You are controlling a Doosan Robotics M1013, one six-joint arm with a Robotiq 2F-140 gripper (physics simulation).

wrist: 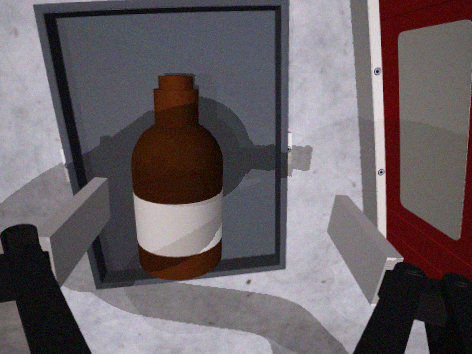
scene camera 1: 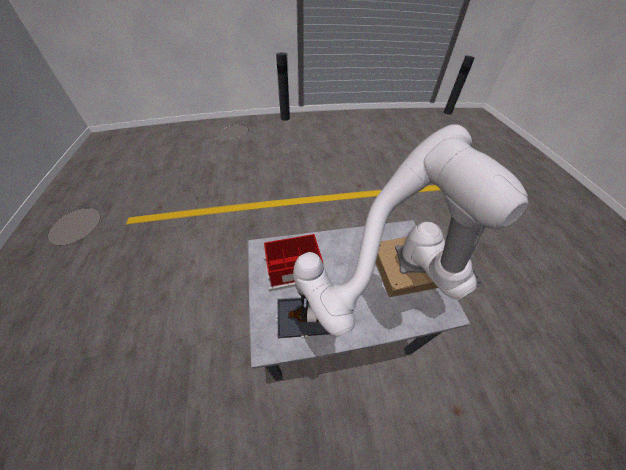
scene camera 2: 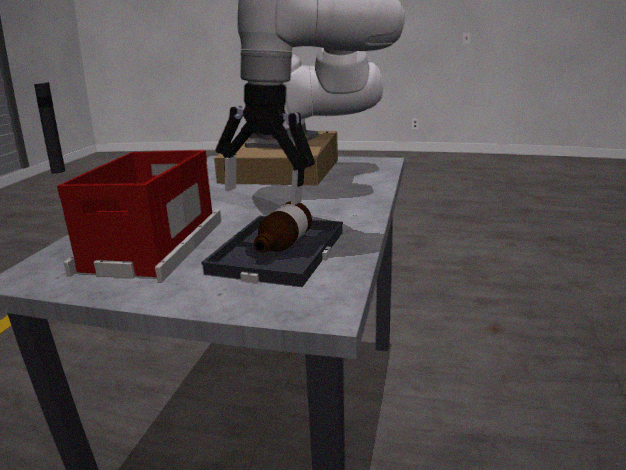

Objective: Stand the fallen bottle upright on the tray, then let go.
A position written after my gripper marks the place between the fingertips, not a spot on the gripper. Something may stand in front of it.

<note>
I see my gripper point(scene camera 2: 262, 196) and a brown bottle point(scene camera 2: 283, 227).
The brown bottle shows as well in the wrist view point(wrist: 177, 165). My gripper shows as well in the wrist view point(wrist: 222, 206).
</note>
